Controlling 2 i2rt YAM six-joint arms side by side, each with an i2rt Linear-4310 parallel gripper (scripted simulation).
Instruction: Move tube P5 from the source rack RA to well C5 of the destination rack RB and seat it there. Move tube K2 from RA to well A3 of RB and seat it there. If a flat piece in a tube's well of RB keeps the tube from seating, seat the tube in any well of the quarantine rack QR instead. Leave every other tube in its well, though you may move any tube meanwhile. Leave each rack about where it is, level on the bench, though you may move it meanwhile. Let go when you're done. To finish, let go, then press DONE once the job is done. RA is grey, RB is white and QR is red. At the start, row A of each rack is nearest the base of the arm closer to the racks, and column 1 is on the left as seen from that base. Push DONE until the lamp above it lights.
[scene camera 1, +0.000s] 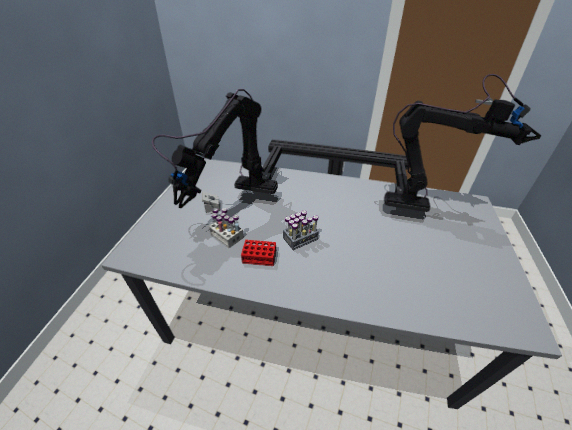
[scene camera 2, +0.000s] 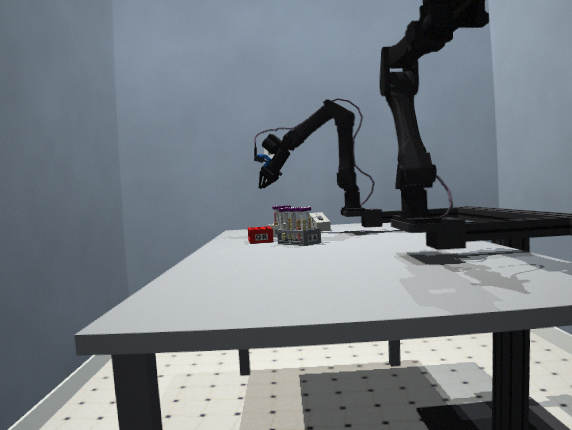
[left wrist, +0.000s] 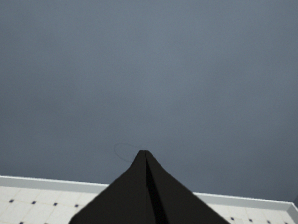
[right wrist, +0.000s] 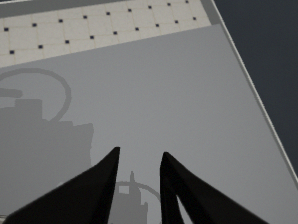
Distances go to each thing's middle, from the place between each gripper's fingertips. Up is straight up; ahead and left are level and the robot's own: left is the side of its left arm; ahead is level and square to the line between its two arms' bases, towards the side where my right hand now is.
The red rack QR (scene camera 1: 264, 252) is 2 cm ahead of my right hand, 32 cm to the left of it and 19 cm below it.
Right now my left hand is 360 mm short of the red rack QR, 1030 mm to the left of it and 460 mm above it.
